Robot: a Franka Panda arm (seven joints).
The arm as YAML. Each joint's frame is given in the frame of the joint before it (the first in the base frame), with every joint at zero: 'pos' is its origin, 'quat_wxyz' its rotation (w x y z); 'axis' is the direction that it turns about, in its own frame. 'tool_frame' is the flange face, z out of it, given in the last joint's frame.
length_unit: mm
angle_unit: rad
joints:
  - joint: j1
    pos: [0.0, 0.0, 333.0]
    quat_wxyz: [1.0, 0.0, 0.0, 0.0]
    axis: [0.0, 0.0, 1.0]
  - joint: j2
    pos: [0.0, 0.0, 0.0]
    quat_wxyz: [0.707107, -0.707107, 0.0, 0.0]
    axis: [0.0, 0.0, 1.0]
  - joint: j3
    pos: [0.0, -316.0, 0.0]
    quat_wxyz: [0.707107, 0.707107, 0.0, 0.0]
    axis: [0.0, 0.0, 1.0]
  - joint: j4
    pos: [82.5, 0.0, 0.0]
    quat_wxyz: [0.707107, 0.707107, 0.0, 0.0]
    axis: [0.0, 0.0, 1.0]
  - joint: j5
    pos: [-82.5, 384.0, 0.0]
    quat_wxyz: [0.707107, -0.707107, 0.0, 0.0]
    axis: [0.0, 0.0, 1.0]
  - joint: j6
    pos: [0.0, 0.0, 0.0]
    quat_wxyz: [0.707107, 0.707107, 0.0, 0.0]
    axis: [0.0, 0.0, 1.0]
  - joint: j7
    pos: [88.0, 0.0, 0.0]
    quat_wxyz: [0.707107, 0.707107, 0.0, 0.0]
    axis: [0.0, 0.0, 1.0]
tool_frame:
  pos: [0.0, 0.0, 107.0]
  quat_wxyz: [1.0, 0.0, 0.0, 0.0]
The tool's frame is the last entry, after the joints.
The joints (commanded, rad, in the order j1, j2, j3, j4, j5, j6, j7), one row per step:
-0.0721 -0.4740 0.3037 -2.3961 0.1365 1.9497 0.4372
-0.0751 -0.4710 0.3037 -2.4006 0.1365 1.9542 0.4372
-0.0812 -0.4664 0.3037 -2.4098 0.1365 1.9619 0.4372
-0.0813 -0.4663 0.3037 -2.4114 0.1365 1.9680 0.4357
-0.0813 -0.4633 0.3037 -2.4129 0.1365 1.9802 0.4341
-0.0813 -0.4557 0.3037 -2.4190 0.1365 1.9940 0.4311
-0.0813 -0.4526 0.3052 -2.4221 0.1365 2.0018 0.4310
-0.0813 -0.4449 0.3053 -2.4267 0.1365 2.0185 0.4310
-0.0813 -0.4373 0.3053 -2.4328 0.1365 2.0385 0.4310
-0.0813 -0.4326 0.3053 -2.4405 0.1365 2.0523 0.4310
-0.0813 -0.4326 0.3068 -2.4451 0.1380 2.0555 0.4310
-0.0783 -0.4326 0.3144 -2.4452 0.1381 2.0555 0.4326
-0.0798 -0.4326 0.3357 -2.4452 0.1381 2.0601 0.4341
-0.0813 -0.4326 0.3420 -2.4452 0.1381 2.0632 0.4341
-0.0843 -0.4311 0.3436 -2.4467 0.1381 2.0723 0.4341
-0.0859 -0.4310 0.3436 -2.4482 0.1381 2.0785 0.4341
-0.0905 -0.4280 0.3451 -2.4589 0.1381 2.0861 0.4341
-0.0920 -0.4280 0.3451 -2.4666 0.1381 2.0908 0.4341
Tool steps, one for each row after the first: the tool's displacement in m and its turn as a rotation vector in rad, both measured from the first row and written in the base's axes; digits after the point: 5 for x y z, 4 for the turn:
0.00056 -0.00159 -0.00289 0.0000 0.0029 -0.0036
0.00123 -0.00484 -0.00833 -0.0003 0.0088 -0.0108
0.00164 -0.00494 -0.00858 0.0003 0.0045 -0.0096
0.00310 -0.00493 -0.00937 0.0019 -0.0032 -0.0081
0.00458 -0.00539 -0.01399 0.0033 -0.0033 -0.0058
0.00515 -0.00498 -0.01605 0.0034 -0.0049 -0.0047
0.00710 -0.00521 -0.01975 0.0054 -0.0092 -0.0051
0.00907 -0.00558 -0.02381 0.0076 -0.0155 -0.0058
0.00968 -0.00617 -0.02803 0.0084 -0.0170 -0.0067
0.00902 -0.00587 -0.02998 0.0086 -0.0155 -0.0066
0.00797 -0.00147 -0.03047 0.0056 -0.0151 0.0017
0.00649 0.00690 -0.03135 -0.0024 -0.0189 0.0181
0.00633 0.00898 -0.03147 -0.0045 -0.0217 0.0224
0.00736 0.00842 -0.03203 -0.0039 -0.0277 0.0208
0.00792 0.00772 -0.03219 -0.0033 -0.0323 0.0191
0.00743 0.00540 -0.03776 -0.0048 -0.0264 0.0145
0.00662 0.00403 -0.04091 -0.0058 -0.0236 0.0120

